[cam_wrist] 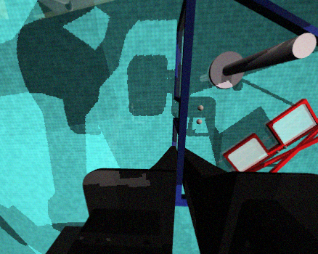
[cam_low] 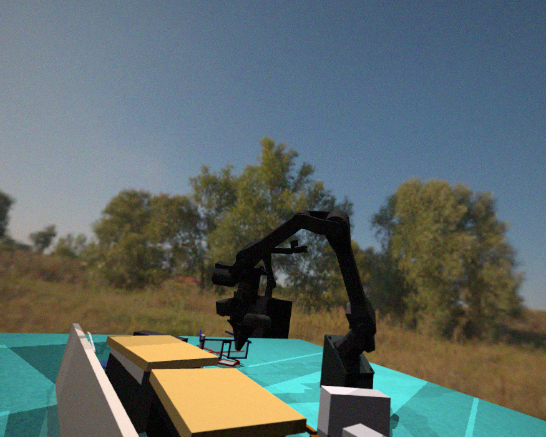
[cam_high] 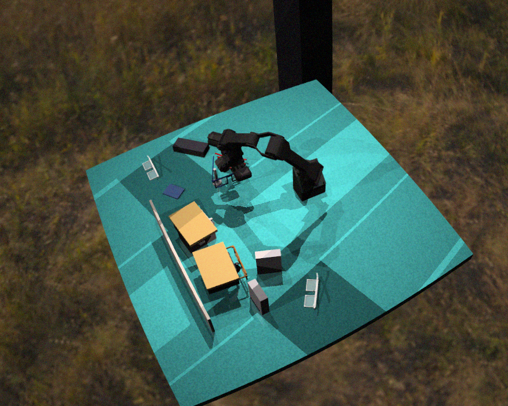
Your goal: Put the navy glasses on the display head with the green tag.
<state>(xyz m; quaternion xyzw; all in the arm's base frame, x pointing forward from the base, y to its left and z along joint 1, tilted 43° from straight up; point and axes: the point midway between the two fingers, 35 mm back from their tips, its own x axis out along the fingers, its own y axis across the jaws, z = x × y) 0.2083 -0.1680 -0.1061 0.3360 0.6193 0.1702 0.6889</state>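
Now: the round base 6 cm ahead of my gripper tip, 8 cm to the right of it and 4 cm below it. Also, from my gripper tip: blue flat patch 24 cm ahead, 15 cm to the right, 6 cm below; then long board 41 cm ahead, 22 cm to the left, 1 cm below; then dark box 5 cm ahead, 32 cm to the right, 4 cm below.
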